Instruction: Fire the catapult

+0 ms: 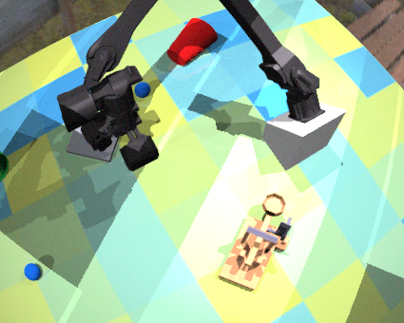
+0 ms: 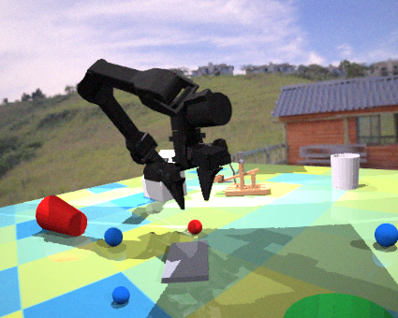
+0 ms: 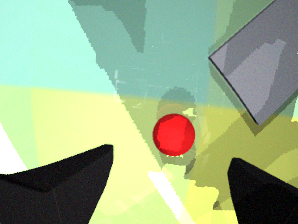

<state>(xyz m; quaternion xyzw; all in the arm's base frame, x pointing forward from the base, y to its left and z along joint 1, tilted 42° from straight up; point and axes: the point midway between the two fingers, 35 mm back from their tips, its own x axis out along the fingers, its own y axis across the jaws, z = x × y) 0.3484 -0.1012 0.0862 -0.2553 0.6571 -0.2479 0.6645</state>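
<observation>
My gripper tip is 10 mm past the red ball and 50 mm above it. The rest, counted from my gripper tip: wooden catapult 150 mm behind, 290 mm to the left, 10 mm below; catapult frame 120 mm behind, 300 mm to the left, 20 mm above; flat grey plate 80 mm ahead, 90 mm to the right, 60 mm below.
</observation>
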